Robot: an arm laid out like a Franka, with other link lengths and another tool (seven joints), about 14 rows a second.
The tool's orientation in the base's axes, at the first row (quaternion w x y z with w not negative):
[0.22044 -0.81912 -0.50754 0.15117]
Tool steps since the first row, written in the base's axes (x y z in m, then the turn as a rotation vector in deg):
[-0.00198 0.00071 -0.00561 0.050 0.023 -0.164]
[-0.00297 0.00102 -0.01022 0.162 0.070 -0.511]
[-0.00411 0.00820 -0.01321 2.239 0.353 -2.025]
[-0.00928 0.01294 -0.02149 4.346 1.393 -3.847]
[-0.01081 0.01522 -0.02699 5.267 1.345 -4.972]
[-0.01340 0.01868 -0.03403 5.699 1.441 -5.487]
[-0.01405 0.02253 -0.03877 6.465 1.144 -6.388]
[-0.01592 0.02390 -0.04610 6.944 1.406 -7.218]
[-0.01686 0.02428 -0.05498 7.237 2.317 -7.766]
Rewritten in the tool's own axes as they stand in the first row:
[-0.00010 0.00110 0.00589 0.047 0.114 0.122]
[-0.00014 0.00259 0.01037 0.146 0.360 0.376]
[0.00588 0.00048 0.01496 1.349 2.618 0.753]
[0.00806 -0.00105 0.02548 3.251 4.764 1.538]
[0.00957 -0.00028 0.03139 3.639 6.065 2.058]
[0.01171 0.00002 0.03936 3.928 6.624 2.316]
[0.01499 0.00047 0.04453 4.019 7.788 2.665]
[0.01558 0.00228 0.05198 4.484 8.480 3.205]
[0.01572 0.00599 0.06011 5.444 8.633 3.726]

